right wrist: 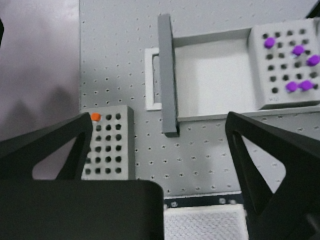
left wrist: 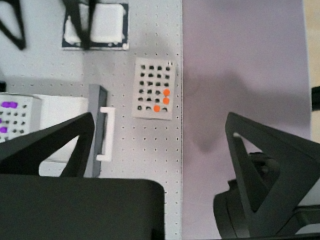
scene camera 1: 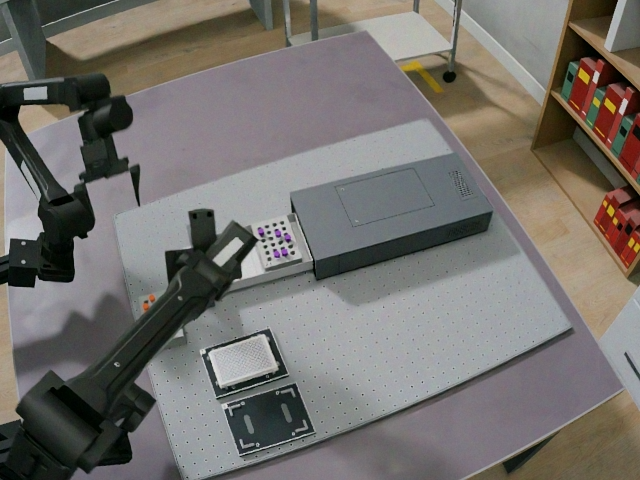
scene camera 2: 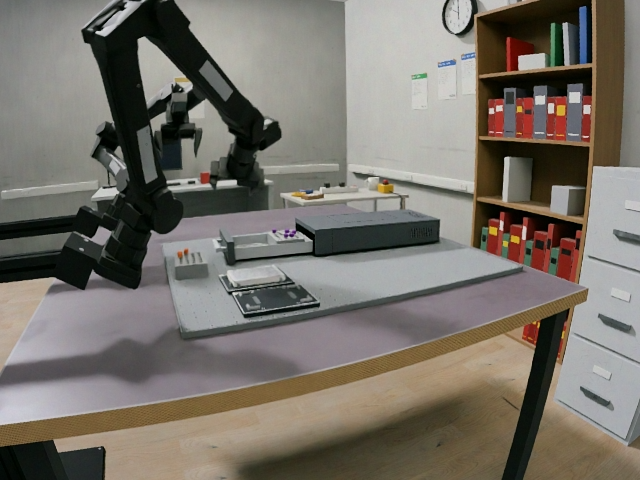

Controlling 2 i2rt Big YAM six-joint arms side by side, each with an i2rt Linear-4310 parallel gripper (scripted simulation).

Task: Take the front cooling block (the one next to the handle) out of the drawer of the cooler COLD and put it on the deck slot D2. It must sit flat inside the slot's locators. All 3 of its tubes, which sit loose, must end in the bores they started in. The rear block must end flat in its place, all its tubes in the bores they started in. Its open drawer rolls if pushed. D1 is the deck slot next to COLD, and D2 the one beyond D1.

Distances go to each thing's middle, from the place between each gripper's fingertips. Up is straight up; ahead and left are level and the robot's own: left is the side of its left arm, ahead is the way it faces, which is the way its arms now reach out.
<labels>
My right hand (scene camera 2: 231,192) is 280 mm to the left of the deck slot D2 (scene camera 1: 270,426) and 210 mm above it. From my right hand the other things lie so: deck slot D1 (scene camera 1: 282,370) (210 mm below, 140 mm to the right); drawer (scene camera 1: 252,271) (170 mm below, 110 mm ahead, 100 mm to the left); white plate (scene camera 1: 251,358) (190 mm below, 140 mm to the right).
My left hand (scene camera 2: 179,156) is 23 cm short of the drawer, 2 cm to the left of it and 28 cm above it. Also, from my left hand: deck slot D1: 13 cm ahead, 25 cm to the right, 31 cm below; deck slot D2: 12 cm ahead, 39 cm to the right, 31 cm below; white plate: 13 cm ahead, 25 cm to the right, 30 cm below.
</labels>
